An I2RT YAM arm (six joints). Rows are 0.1 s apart.
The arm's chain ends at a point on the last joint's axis. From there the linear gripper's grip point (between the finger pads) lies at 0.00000 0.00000 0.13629 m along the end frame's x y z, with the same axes.
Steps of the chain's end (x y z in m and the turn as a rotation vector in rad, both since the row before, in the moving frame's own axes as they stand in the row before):
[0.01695, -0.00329, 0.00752, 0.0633, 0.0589, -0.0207]
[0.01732, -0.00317, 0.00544, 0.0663, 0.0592, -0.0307]
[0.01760, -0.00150, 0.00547, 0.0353, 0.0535, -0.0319]
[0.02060, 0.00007, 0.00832, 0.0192, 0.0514, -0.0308]
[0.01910, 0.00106, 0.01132, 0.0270, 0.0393, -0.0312]
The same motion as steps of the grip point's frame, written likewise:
[0.02488, -0.01199, 0.00701, 0.0633, 0.0589, -0.0207]
[0.02524, -0.01232, 0.00490, 0.0663, 0.0592, -0.0307]
[0.02481, -0.00642, 0.00519, 0.0353, 0.0535, -0.0319]
[0.02756, -0.00265, 0.00811, 0.0192, 0.0514, -0.0308]
[0.02440, -0.00270, 0.01117, 0.0270, 0.0393, -0.0312]

